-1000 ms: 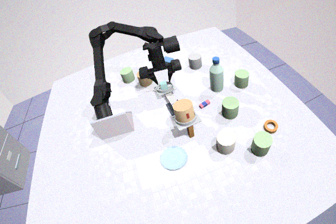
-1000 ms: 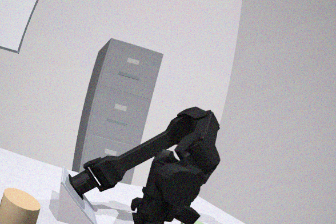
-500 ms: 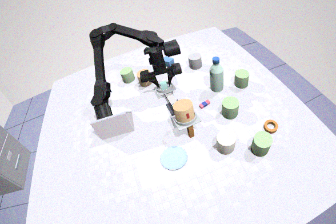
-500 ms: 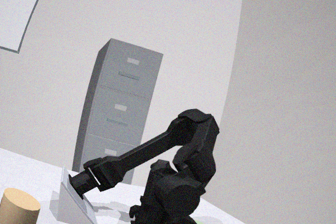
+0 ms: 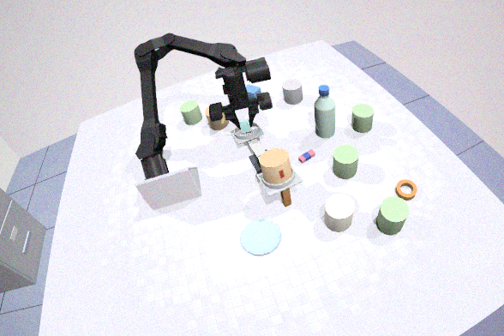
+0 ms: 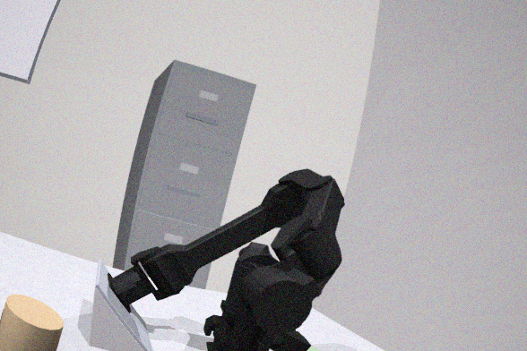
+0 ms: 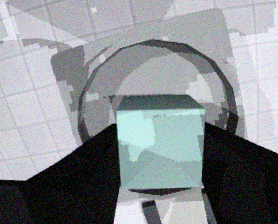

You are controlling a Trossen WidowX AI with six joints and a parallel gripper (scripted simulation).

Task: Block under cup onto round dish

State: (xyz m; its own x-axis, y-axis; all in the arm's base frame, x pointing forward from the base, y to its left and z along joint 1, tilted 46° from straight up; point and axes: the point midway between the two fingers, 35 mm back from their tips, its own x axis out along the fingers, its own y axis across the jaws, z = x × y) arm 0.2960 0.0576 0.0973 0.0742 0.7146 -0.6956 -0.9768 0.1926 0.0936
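The pale blue round dish lies 360 mm to the right of my gripper tip, 80 mm behind it and 40 mm below it. Round my gripper tip: teal block: 10 mm above; then eraser: 170 mm to the right, 130 mm ahead, 40 mm below; then grey balance: 130 mm to the right, 10 mm below, 10 mm ahead.
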